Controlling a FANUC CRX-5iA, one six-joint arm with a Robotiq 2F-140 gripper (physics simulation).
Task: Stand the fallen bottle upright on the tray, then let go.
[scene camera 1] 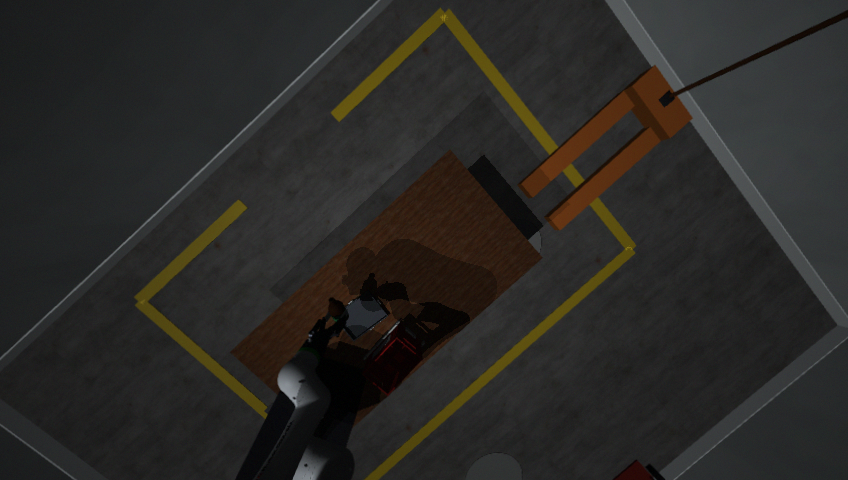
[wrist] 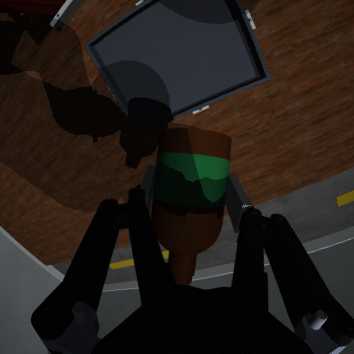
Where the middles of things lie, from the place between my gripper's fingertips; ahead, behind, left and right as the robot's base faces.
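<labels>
The bottle (wrist: 191, 171) is 10 mm above my hand, and it's 10 mm to the left of my hand too.
</labels>
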